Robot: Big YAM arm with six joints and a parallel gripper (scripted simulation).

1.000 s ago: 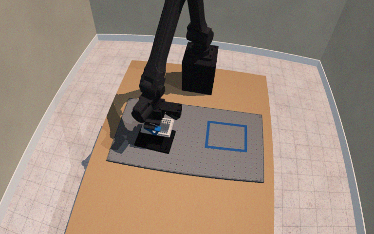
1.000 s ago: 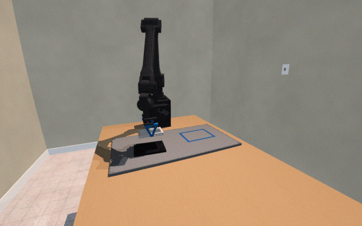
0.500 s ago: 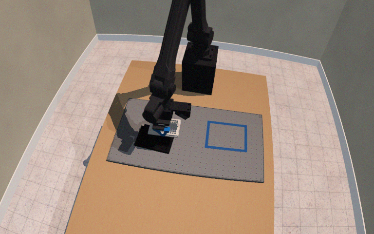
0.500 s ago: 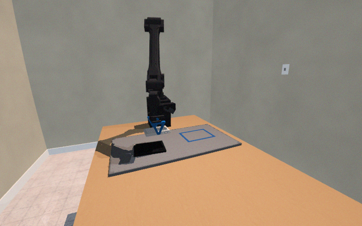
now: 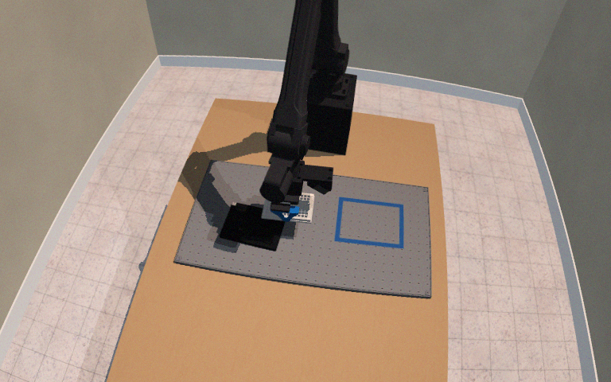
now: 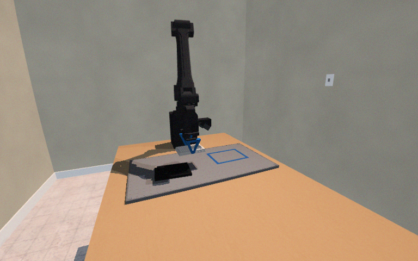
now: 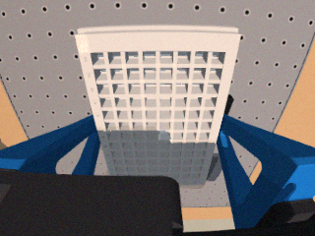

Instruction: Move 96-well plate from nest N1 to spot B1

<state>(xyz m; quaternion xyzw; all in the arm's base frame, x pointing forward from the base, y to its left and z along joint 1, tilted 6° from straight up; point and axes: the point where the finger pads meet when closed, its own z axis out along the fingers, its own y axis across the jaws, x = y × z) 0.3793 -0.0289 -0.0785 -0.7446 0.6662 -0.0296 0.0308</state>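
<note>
Now: hand 3 cm short of the black plate nest, 9 cm to the left of it and 9 cm above it. Also, from my hand: white 96-well plate right at my hand.
</note>
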